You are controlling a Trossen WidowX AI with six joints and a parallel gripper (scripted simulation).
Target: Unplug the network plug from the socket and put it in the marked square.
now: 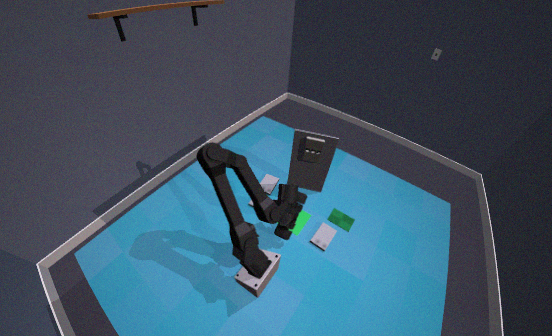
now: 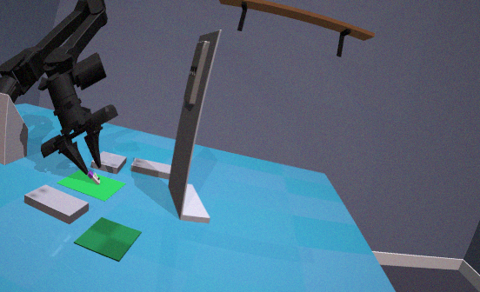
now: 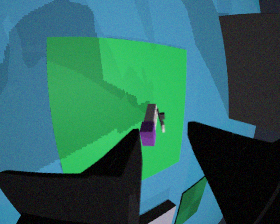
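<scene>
Now: gripper tip 1 cm above the network plug. The rest, counted from my gripper tip: grey panel (18 cm ahead, 12 cm above, 4 cm to the left); then bright green marked square (3 cm below).
</scene>
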